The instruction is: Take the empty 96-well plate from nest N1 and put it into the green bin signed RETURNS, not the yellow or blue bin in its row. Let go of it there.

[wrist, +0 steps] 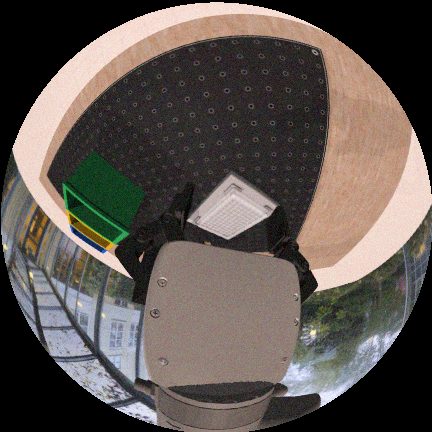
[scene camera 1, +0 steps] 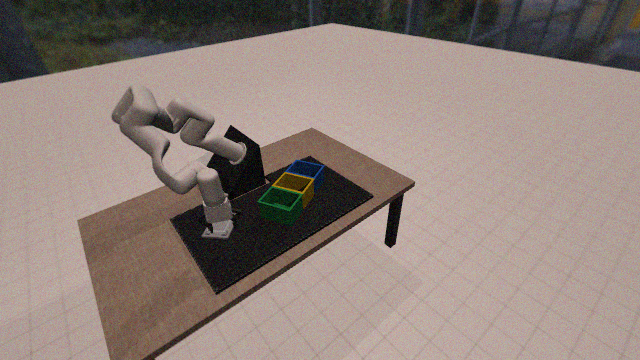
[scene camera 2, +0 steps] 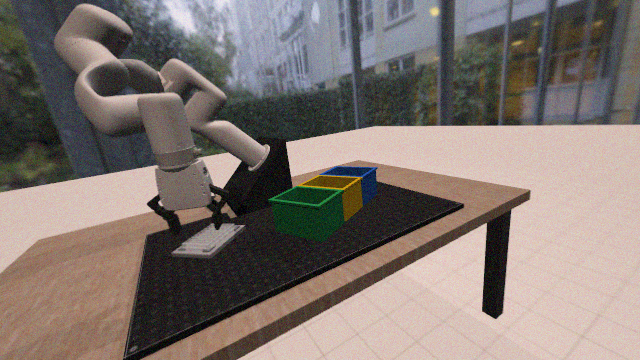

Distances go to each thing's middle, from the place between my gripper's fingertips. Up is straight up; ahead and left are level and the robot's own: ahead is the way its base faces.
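96-well plate (scene camera 2: 205, 239): 12 cm behind my hand, 2 cm to the left, 7 cm below. Light grey nest (wrist: 249, 189): from my hand 12 cm behind, 2 cm to the left, 9 cm below.
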